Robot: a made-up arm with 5 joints.
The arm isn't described. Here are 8 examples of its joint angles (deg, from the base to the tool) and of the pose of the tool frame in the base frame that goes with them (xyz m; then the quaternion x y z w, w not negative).
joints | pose
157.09 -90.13 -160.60 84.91 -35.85 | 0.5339 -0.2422 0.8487 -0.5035 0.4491 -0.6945 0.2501
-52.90 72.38 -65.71 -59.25 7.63 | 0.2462 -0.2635 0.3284 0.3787 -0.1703 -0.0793 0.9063
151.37 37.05 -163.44 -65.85 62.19 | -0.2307 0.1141 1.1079 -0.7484 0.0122 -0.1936 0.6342
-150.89 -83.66 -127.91 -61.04 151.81 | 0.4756 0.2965 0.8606 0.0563 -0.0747 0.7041 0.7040
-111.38 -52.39 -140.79 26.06 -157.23 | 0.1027 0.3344 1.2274 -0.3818 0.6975 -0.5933 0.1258
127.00 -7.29 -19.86 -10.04 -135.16 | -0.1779 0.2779 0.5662 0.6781 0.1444 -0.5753 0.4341
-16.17 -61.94 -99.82 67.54 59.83 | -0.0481 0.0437 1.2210 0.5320 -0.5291 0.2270 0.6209
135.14 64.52 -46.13 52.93 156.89 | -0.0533 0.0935 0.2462 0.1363 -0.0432 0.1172 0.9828
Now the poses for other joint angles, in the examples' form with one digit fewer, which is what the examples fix.
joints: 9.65 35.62 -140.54 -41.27 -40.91
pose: 0.446 0.107 1.052 -0.266 -0.470 0.480 0.692
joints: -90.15 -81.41 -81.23 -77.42 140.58
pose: -0.015 0.344 1.023 0.059 -0.329 0.913 0.235
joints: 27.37 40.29 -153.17 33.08 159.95
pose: 0.496 0.240 1.028 0.931 -0.290 -0.220 0.012
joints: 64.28 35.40 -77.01 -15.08 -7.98
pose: 0.207 0.507 0.596 0.228 0.209 0.803 0.510
